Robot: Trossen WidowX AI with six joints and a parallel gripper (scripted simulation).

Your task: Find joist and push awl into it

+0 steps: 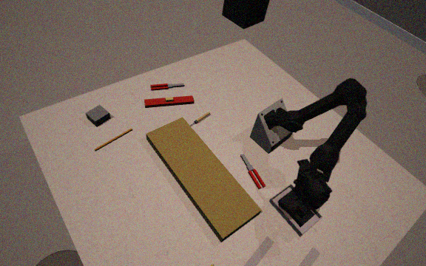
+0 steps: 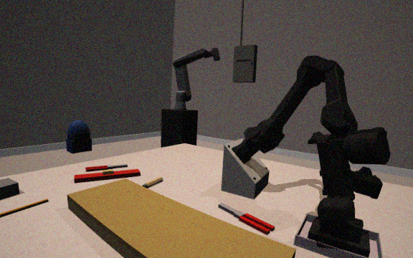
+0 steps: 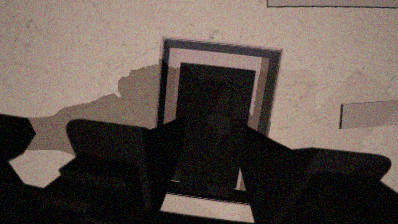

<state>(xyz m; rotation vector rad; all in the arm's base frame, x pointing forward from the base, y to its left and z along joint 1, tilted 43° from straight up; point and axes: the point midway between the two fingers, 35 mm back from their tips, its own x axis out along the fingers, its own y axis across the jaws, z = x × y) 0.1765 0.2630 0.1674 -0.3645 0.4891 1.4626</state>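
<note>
Right now the grey tray is 20 mm below my gripper tip and 10 mm to the right of it. From my gripper tip the other things lie so: red level (740 mm to the right, 40 mm ahead, 20 mm below); then stud finder (20 mm above, 10 mm to the left); then awl (570 mm to the right, 20 mm below, 10 mm ahead).
</note>
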